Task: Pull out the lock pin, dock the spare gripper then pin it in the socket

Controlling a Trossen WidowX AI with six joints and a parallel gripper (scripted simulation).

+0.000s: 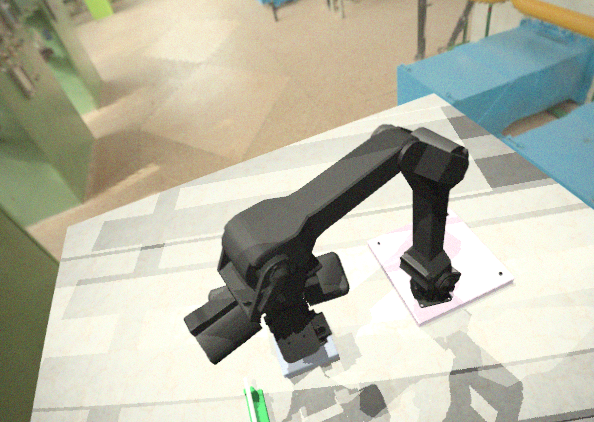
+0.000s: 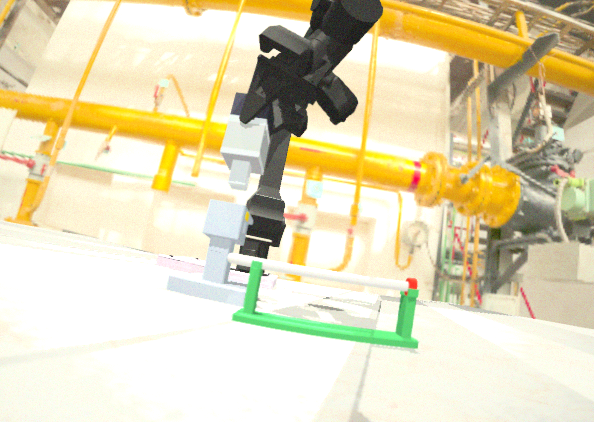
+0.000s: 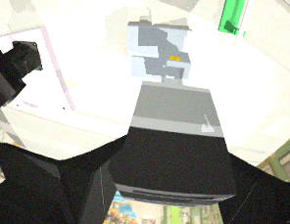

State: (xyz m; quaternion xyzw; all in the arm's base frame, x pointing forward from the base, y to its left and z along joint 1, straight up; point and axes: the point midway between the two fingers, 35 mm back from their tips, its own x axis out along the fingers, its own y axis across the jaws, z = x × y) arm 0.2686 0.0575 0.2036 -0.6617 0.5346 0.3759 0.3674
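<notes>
Right now the green cradle is 170 mm below my gripper tip, 140 mm to the left of it and 90 mm ahead of it. Also, from my gripper tip: spare gripper (10 mm to the left, 10 mm below); grey mount (140 mm below, 10 mm to the left).
</notes>
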